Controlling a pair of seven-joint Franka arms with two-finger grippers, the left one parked.
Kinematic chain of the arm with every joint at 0, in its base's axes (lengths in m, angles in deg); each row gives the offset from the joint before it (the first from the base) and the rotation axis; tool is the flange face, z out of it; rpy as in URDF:
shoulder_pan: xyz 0 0 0.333 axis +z
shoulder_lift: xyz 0 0 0 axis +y
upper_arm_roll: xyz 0 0 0.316 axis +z
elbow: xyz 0.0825 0 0 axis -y
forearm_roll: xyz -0.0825 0 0.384 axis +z
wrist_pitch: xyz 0 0 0 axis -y
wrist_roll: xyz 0.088 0 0 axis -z
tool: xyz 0 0 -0.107 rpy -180 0 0
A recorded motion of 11 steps. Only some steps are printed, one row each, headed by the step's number.
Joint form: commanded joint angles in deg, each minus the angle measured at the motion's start. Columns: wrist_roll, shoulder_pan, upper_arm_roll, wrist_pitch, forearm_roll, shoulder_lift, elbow.
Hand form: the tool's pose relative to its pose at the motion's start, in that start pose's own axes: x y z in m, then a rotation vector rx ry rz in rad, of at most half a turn. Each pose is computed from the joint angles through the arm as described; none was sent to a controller.
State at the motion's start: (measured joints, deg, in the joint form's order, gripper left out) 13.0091 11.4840 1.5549 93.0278 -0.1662 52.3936 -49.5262
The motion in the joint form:
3: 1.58 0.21 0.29 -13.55 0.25 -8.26 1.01
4: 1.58 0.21 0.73 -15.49 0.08 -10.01 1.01
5: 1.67 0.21 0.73 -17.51 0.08 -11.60 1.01
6: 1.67 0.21 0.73 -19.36 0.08 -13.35 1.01
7: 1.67 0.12 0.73 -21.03 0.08 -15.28 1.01
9: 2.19 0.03 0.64 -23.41 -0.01 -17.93 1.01
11: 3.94 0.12 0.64 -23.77 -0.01 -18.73 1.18
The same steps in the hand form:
3: -0.0513 0.0041 -0.0934 -0.0146 -0.0735 0.0172
4: -0.0628 0.0032 -0.1120 -0.0152 -0.0767 0.0106
5: -0.0735 0.0053 -0.1282 -0.0181 -0.0838 0.0116
6: -0.0850 0.0075 -0.1463 -0.0195 -0.0852 0.0111
7: -0.0974 0.0110 -0.1663 -0.0193 -0.0806 0.0121
9: -0.1156 0.0166 -0.1929 -0.0218 -0.0751 0.0239
11: -0.1212 0.0166 -0.2025 -0.0209 -0.0643 0.0527

